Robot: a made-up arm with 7 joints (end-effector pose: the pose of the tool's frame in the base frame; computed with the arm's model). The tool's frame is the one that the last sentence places.
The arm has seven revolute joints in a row. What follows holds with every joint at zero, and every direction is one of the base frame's. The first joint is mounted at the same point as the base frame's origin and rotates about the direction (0, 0.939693, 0.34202). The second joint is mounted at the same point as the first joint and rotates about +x. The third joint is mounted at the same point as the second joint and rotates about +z. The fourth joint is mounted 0.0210 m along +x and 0.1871 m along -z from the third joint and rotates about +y. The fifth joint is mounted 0.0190 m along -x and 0.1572 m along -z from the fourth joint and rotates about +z. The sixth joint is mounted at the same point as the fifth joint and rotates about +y. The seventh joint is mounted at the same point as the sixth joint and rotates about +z. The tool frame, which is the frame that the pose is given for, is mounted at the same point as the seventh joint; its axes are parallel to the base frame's.
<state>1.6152 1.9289 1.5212 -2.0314 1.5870 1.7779 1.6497</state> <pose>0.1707 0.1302 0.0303 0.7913 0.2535 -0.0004 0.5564</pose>
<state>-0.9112 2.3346 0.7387 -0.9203 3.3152 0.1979 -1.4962</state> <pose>-0.0993 0.1521 0.2713 0.1031 -0.0076 0.9900 0.0958</pose>
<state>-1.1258 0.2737 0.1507 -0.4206 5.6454 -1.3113 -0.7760</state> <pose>0.3341 0.0147 -0.0851 0.0264 -0.3868 0.8225 0.4161</pose>
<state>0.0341 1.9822 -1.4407 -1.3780 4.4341 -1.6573 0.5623</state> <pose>0.0170 0.2845 -0.0623 0.3013 -0.5795 0.4853 -0.5813</pose>
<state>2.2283 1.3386 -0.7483 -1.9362 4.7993 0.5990 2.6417</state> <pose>-0.2214 0.0523 0.0289 0.9157 0.0875 0.2802 0.2746</pose>
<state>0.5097 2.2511 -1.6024 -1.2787 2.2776 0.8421 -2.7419</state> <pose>-0.0414 0.2950 0.0400 0.5828 -0.3349 0.4370 -0.5976</pose>
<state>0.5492 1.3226 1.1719 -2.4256 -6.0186 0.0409 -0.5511</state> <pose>0.0772 0.1225 0.0692 0.0815 0.6494 -0.5831 -0.4813</pose>
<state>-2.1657 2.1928 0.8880 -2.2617 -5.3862 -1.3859 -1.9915</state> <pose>-0.1727 0.0614 0.0231 0.8115 -0.0704 -0.2437 -0.5265</pose>
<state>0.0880 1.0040 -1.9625 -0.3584 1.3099 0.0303 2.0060</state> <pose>-0.0488 0.2576 -0.2256 0.7052 0.3351 -0.1216 0.6129</pose>
